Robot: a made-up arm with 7 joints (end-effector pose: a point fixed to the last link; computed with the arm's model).
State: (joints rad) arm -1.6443 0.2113 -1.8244 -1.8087 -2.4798 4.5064 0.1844
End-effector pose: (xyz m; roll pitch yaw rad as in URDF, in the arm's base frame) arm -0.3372 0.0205 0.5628 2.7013 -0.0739 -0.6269
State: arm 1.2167 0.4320 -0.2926 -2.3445 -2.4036 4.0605 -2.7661
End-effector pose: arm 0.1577 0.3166 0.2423 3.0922 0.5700 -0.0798
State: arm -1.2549 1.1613 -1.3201 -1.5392 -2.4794 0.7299 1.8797
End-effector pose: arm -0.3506 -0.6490 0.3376 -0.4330 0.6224 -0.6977
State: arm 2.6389 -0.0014 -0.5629 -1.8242 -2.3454 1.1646 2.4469
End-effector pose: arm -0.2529 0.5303 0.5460 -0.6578 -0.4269 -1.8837
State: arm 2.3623 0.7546 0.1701 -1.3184 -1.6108 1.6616 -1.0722
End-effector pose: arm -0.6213 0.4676 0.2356 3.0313 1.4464 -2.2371
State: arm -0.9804 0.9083 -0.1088 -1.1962 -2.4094 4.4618 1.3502
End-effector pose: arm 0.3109 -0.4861 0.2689 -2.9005 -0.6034 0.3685
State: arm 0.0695 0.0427 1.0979 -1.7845 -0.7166 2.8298 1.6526
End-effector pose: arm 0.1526 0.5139 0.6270 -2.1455 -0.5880 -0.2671
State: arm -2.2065 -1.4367 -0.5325 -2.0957 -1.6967 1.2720 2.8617
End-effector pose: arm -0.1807 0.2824 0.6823 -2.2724 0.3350 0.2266
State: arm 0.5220 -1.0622 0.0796 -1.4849 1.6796 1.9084 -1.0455
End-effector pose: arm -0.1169 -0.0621 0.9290 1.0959 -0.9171 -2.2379
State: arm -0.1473 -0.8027 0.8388 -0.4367 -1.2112 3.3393 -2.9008
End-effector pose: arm -0.4832 0.2449 0.6996 -0.3033 -0.7342 -0.2869
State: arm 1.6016 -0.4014 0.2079 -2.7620 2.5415 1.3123 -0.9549
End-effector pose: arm -0.1050 0.3508 0.2886 -0.8026 -0.0550 1.1640
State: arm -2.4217 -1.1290 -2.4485 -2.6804 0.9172 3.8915 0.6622
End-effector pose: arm 0.1023 0.3037 -0.0059 3.1133 0.0491 -0.3403
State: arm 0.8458 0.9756 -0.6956 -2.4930 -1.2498 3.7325 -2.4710
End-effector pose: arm 0.3450 0.1534 0.0240 -3.1357 0.0056 -2.2093
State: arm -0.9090 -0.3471 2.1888 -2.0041 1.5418 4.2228 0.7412
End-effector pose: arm 0.0984 0.4063 0.4478 -1.5763 0.0373 -1.4293
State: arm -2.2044 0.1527 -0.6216 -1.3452 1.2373 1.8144 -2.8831
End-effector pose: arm -0.5764 -0.2065 0.6798 1.9521 -0.0425 0.0067
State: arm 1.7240 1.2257 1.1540 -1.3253 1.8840 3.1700 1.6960
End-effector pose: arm -0.4300 0.4893 0.0975 1.8904 0.0167 -1.8033
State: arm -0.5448 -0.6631 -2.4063 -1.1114 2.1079 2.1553 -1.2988
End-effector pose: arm -0.7404 0.1113 0.4258 -0.7745 -0.4265 1.9497
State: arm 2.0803 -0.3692 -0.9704 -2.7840 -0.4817 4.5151 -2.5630
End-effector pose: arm 0.1449 0.1894 0.4108 0.8772 0.8380 2.5486
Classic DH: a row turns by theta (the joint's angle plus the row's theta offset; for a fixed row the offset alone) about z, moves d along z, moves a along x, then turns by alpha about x. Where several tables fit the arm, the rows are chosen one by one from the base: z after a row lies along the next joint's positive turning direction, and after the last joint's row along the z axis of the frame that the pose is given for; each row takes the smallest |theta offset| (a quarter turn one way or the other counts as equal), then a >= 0, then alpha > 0; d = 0 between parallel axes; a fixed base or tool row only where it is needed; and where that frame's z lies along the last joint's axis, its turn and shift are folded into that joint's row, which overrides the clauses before.
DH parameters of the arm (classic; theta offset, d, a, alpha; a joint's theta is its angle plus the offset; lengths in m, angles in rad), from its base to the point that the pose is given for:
joint 1: 0 0.2023 0 -1.5708
joint 2: 0 0 0 1.5708
joint 3: 0 0.354 0.0935 1.5708
joint 4: 0 0 -0.0787 -1.5708
joint 5: 0 0.3662 0 1.5708
joint 6: 0 0 0.1243 1.5708
joint 7: 0 0 0 0

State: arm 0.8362 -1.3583 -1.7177 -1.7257 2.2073 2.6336 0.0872
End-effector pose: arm 0.1493 -0.5789 0.1076 1.0586 0.9623 0.3060
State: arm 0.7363 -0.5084 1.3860 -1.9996 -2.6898 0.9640 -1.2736
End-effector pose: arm -0.3938 0.4030 0.5212 0.2882 -0.1571 0.6698
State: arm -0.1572 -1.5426 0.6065 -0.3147 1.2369 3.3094 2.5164
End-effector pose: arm -0.7134 0.0672 0.3603 -1.2173 -0.3537 1.2710
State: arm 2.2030 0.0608 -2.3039 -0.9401 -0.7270 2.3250 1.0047
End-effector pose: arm 0.3555 0.0547 0.9521 -1.5179 -1.1524 -2.2262
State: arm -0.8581 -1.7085 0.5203 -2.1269 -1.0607 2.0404 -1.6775
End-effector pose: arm 0.0753 0.3998 0.6285 0.7288 0.6373 -0.7199
